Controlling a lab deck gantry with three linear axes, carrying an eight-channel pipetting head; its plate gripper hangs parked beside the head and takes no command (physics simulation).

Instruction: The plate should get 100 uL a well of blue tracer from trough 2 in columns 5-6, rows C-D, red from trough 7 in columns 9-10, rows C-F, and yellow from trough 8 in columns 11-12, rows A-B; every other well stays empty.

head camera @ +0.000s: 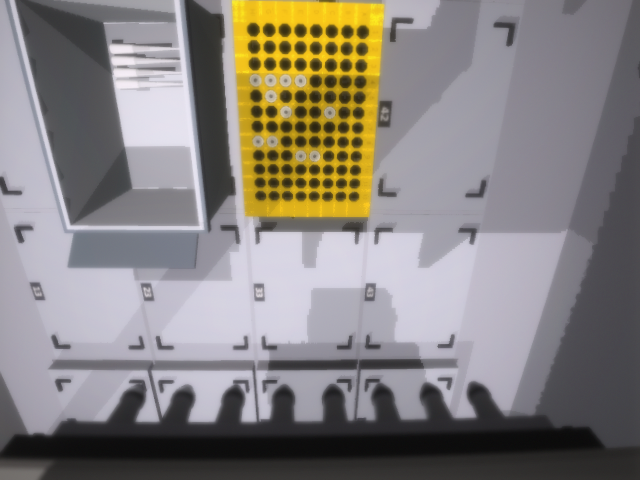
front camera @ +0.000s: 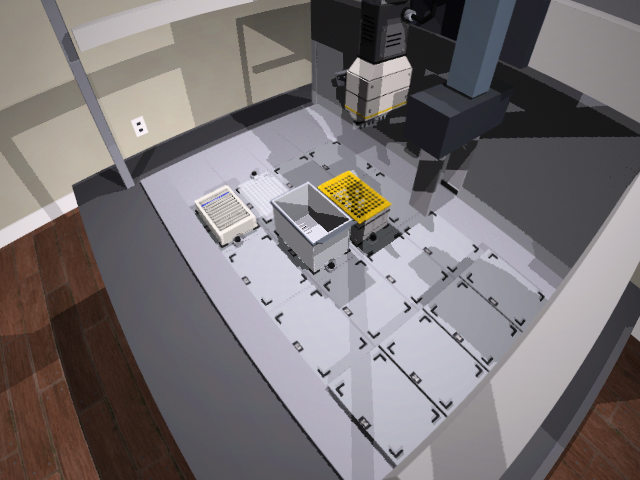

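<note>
The pipetting head (front camera: pixel 378 90) hangs above the back of the deck; its eight nozzles (head camera: pixel 307 397) are bare, without tips. The plate gripper (front camera: pixel 442 178) hangs right of the head in the front view, its finger plates apart with nothing seen between them. The pale 96-well plate (front camera: pixel 262 192) lies behind the grey bin; its well contents are too small to tell. The cream trough rack (front camera: pixel 225 214) stands left of it, with a blue strip near its back end; other colours do not show. The yellow tip rack (front camera: pixel 356 196) (head camera: pixel 307 207) holds several white tips among many dark, empty holes.
A tall grey open bin (front camera: pixel 330 251) (head camera: pixel 82 118) stands between the trough rack and the yellow rack, with several loose white tips (head camera: pixel 142 60) inside. Its walls stand high beside the plate. A grey-blue column (front camera: pixel 475 49) carries the plate gripper. Deck slots have black corner marks.
</note>
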